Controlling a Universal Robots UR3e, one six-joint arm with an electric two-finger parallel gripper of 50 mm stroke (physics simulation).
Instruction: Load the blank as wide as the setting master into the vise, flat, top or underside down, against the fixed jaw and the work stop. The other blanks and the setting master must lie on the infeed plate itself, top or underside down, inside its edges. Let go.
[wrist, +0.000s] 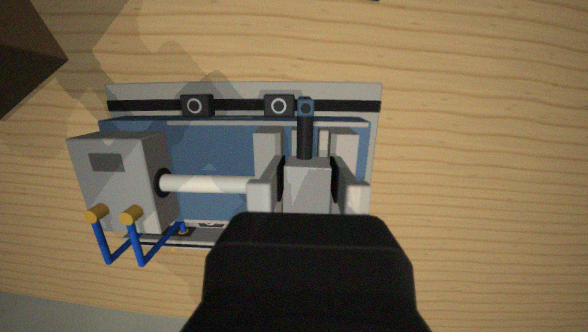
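Observation:
My gripper is shut on a light grey block-shaped blank, held between the dark finger pads over the right part of the vise. The vise has a blue bed, a left jaw on the spindle side and a right jaw, which looks like the fixed one. A black rod with a blue end, seemingly the work stop, stands just beyond the blank. The blank's underside and lower part are hidden, so I cannot tell whether it touches the vise. The setting master, other blanks and infeed plate do not show.
A grey housing stands at the vise's left end, with a white spindle and blue bent tubes with brass-coloured ends. Two dark clamps sit along the far rail. A dark brown object rises at upper left.

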